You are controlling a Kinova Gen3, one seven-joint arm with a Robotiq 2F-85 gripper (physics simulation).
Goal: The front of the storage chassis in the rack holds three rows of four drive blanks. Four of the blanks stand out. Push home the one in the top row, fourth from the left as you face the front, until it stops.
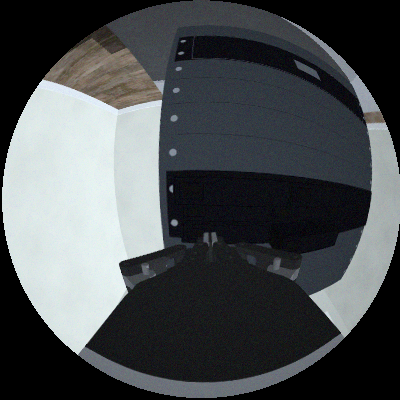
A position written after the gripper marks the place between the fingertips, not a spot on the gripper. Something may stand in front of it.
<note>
In view: the gripper [209, 239] and a rack [260, 141].
</note>
